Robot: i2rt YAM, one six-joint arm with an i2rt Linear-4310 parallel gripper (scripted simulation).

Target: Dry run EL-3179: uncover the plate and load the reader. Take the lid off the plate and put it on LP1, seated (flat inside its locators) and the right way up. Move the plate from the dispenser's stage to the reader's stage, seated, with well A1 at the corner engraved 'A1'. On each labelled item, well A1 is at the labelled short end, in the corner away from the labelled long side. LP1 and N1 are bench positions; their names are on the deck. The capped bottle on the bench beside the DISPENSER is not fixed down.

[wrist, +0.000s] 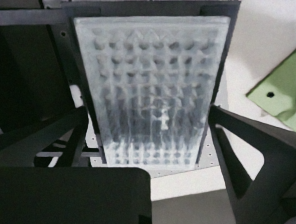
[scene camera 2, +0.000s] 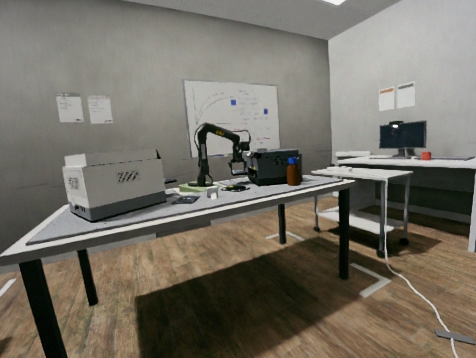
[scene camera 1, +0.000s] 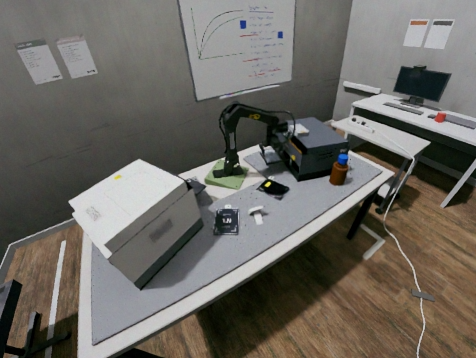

Observation:
The pictures show: my gripper and a well plate.

